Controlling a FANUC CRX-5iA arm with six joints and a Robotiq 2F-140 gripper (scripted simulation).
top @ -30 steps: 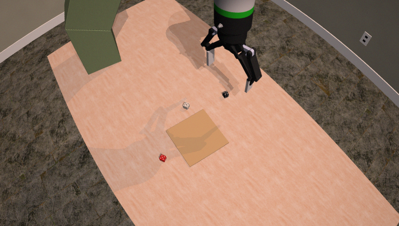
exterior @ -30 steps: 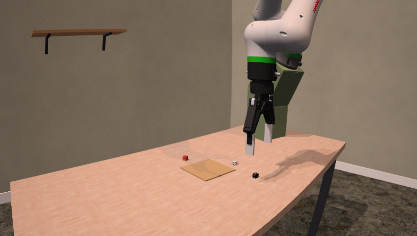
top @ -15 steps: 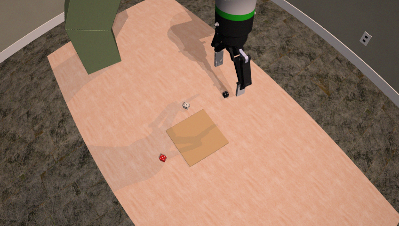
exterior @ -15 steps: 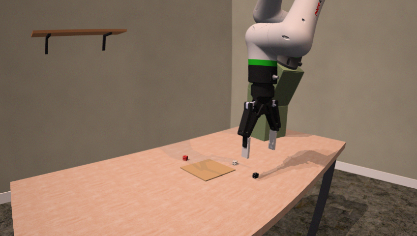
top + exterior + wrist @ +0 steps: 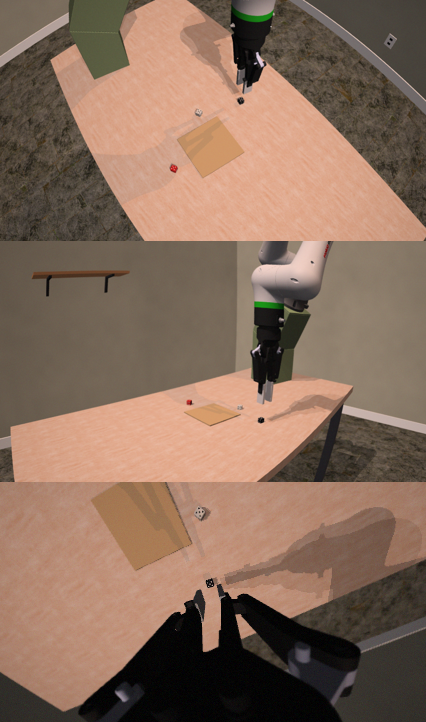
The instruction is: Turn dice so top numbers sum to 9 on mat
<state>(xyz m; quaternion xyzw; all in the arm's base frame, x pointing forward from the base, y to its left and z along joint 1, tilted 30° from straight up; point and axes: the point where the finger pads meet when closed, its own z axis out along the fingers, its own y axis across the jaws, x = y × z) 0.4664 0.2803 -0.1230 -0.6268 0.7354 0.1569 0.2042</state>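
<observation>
My hand is 100 mm above the black die and 10 mm to the left of it. Round my hand: tan square mat (170 mm to the right, 110 mm below, 70 mm ahead); then white die (140 mm to the right, 100 mm below, 40 mm behind); then red die (290 mm to the right, 100 mm below, 80 mm ahead).
</observation>
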